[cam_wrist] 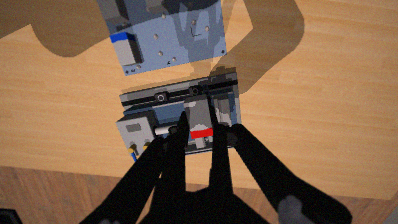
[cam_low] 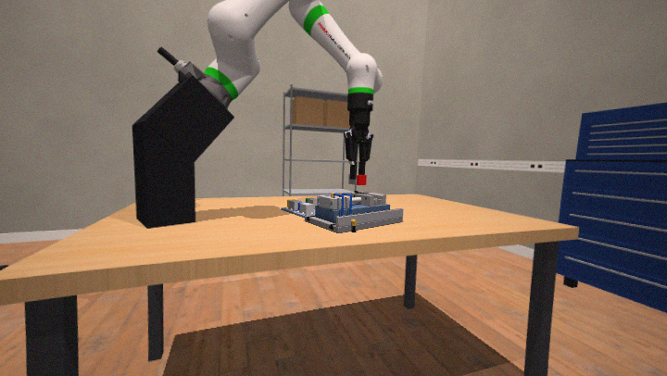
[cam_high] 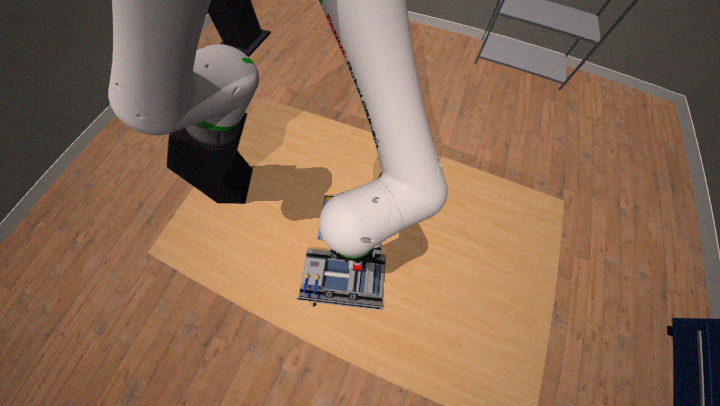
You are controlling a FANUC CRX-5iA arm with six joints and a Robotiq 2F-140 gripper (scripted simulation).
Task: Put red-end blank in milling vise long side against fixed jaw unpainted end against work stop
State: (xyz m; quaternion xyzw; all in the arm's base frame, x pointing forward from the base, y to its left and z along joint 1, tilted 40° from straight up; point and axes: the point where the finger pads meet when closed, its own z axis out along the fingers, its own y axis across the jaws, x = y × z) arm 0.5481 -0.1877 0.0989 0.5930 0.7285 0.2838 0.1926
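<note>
The fixed jaw is 60 mm ahead of my hand, 30 mm to the right of it and 100 mm below it. Also, from my hand: work stop rod (20 mm ahead, 10 mm to the left, 90 mm below); then red-ended blank (30 mm below); then blue-ended blank (170 mm behind, 90 mm to the left, 150 mm below).
</note>
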